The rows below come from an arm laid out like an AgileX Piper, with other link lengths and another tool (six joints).
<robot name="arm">
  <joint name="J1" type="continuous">
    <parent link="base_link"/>
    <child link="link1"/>
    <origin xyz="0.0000 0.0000 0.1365"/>
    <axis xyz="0 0 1"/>
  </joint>
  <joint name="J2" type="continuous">
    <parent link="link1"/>
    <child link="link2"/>
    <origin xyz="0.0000 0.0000 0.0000" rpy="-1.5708 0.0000 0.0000"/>
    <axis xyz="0 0 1"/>
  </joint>
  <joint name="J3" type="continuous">
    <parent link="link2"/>
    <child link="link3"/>
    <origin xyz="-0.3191 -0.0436 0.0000"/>
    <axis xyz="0 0 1"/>
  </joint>
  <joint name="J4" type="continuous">
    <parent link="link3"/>
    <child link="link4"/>
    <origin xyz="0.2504 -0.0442 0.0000" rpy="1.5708 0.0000 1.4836"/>
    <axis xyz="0 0 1"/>
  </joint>
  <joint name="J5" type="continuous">
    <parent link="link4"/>
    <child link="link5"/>
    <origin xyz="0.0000 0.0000 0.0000" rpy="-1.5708 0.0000 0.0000"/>
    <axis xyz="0 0 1"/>
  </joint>
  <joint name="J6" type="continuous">
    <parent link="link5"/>
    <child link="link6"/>
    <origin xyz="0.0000 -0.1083 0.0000" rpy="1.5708 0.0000 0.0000"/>
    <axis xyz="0 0 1"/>
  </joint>
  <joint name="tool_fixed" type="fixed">
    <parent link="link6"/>
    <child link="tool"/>
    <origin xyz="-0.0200 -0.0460 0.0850" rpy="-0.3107 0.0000 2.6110"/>
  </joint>
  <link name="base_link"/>
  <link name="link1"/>
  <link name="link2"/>
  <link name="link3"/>
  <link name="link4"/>
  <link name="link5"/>
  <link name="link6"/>
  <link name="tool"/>
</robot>
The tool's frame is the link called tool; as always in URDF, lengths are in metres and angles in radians. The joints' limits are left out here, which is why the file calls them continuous.
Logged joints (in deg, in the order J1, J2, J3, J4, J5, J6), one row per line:
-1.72 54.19 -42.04 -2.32 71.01 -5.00
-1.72 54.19 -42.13 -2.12 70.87 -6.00
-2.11 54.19 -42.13 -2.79 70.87 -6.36
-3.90 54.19 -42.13 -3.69 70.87 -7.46
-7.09 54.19 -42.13 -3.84 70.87 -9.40
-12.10 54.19 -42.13 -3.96 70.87 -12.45
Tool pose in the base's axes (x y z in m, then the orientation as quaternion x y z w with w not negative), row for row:
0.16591 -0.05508 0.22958 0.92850 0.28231 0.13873 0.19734
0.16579 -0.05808 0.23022 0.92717 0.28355 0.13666 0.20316
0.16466 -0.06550 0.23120 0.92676 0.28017 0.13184 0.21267
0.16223 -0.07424 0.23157 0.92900 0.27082 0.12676 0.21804
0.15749 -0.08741 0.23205 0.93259 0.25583 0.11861 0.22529
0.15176 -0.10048 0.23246 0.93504 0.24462 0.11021 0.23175
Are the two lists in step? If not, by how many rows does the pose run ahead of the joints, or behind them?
The pose runs 1 row ahead of the joints: the pose in row i belongs to the joints in row i + 1.
